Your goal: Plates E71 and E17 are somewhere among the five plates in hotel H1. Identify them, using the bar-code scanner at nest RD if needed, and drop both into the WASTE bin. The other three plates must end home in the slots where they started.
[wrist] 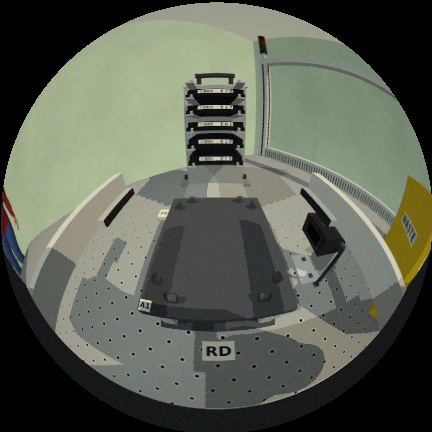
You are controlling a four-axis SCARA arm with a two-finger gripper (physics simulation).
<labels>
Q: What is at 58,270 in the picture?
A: The gripper.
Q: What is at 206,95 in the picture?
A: A plate E70.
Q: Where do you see a nest RD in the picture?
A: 216,254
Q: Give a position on a black bar-code scanner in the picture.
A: At 331,237
</labels>
